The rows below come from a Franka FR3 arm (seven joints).
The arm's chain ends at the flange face. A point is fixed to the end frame.
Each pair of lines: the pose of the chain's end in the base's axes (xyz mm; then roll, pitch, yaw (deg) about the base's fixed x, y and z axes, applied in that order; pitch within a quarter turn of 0, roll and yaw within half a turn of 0), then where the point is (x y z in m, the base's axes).
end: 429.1 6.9 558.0 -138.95 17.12 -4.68
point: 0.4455 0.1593 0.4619
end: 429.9 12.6 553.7 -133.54 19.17 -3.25
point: 0.4444 0.1731 0.4716
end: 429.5 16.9 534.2 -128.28 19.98 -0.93
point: 0.4415 0.1841 0.4662
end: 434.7 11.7 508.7 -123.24 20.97 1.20
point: 0.4446 0.1840 0.4545
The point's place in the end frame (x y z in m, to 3 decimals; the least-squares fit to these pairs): 0.032 -0.056 0.169
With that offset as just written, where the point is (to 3 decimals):
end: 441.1 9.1 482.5 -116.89 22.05 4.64
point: 0.447 0.186 0.446
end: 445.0 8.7 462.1 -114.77 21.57 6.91
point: 0.446 0.187 0.432
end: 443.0 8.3 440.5 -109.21 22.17 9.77
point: 0.441 0.189 0.426
